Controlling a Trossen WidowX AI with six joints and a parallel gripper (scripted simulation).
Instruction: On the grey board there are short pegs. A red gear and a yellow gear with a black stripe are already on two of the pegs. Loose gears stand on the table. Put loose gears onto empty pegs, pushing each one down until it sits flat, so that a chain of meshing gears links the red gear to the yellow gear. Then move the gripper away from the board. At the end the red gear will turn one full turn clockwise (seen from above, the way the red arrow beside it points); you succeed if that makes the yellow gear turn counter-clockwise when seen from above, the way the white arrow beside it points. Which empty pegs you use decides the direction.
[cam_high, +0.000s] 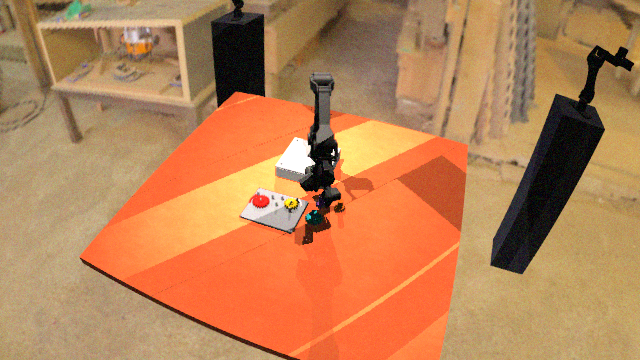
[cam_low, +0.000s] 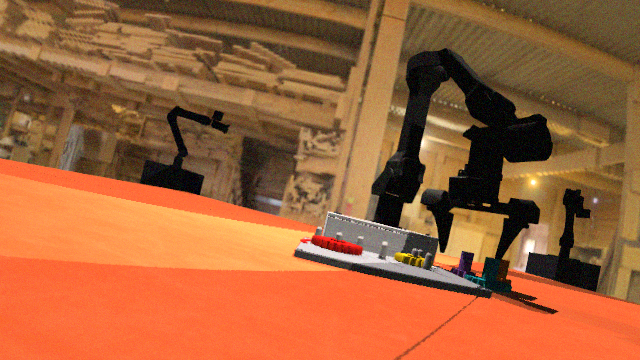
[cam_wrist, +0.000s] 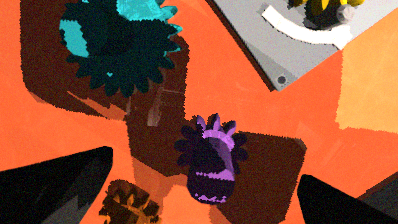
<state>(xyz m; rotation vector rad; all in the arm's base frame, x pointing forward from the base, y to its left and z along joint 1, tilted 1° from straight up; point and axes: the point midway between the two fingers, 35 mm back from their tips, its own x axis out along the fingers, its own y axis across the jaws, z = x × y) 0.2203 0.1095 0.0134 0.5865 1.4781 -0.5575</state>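
The purple gear lies 10 mm below my gripper tip. The rest, counted from my gripper tip: yellow gear: 50 mm ahead, 100 mm to the right, 10 mm below; then orange gear: 10 mm behind, 70 mm to the left, 10 mm below; then cyan gear: 80 mm ahead, 10 mm below.
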